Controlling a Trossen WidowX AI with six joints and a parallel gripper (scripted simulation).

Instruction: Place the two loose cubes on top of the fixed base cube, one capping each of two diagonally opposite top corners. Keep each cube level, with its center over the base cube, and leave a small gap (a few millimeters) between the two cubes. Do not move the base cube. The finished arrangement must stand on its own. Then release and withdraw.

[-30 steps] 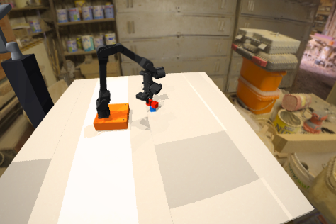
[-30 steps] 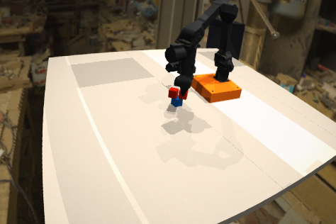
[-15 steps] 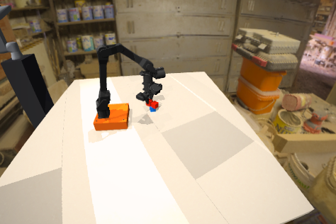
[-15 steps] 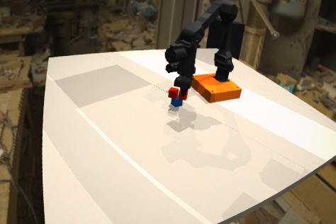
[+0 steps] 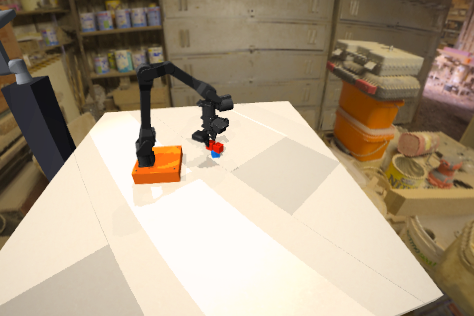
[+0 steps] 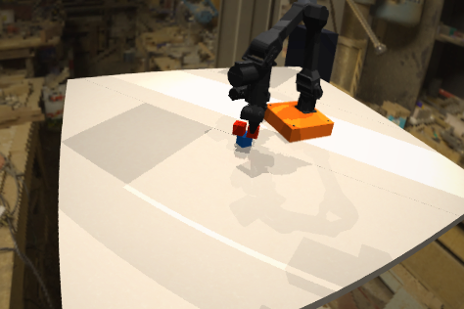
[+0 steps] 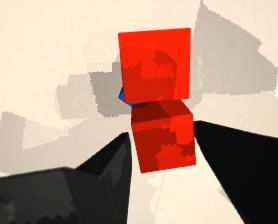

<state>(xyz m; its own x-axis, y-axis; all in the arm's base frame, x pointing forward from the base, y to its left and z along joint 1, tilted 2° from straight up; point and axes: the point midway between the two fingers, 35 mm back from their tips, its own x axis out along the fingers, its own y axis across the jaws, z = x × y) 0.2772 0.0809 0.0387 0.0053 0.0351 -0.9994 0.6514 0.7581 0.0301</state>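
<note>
The blue cube lies 40 mm below my gripper tip, 20 mm ahead of it and 10 mm to the right of it.
</note>
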